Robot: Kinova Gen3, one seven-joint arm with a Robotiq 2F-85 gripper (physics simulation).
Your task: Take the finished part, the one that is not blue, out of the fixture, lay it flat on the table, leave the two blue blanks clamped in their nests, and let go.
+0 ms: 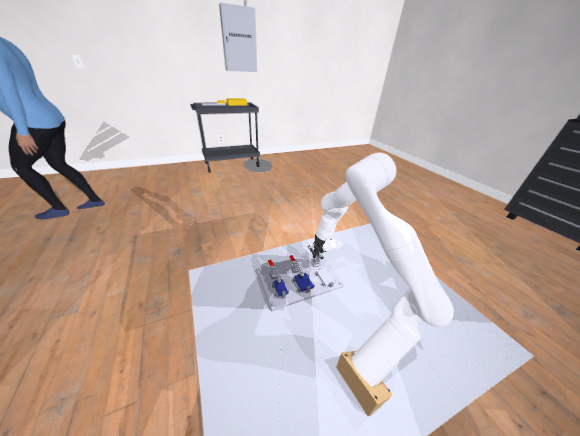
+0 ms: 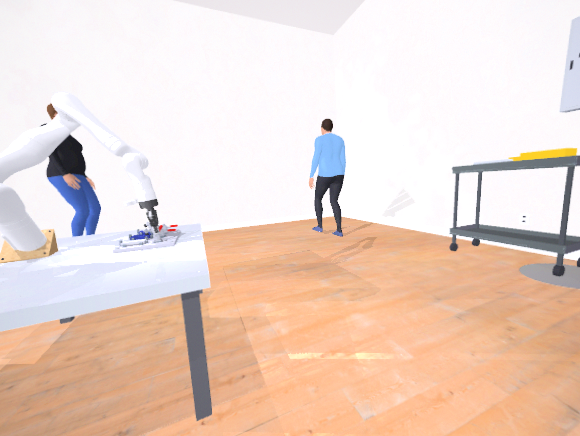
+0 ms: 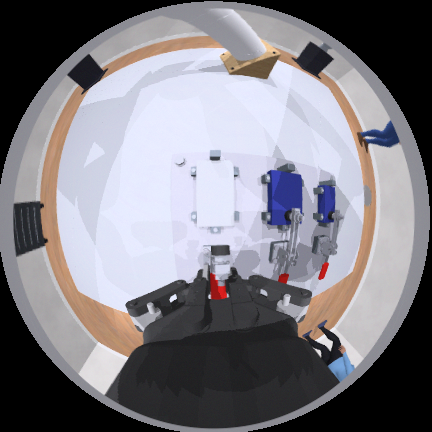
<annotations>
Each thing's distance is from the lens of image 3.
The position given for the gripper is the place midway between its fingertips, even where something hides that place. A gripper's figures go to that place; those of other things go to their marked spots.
gripper (image 3: 216, 270): 0.17 m
wider blue blank (image 3: 284, 191): 0.20 m
</annotations>
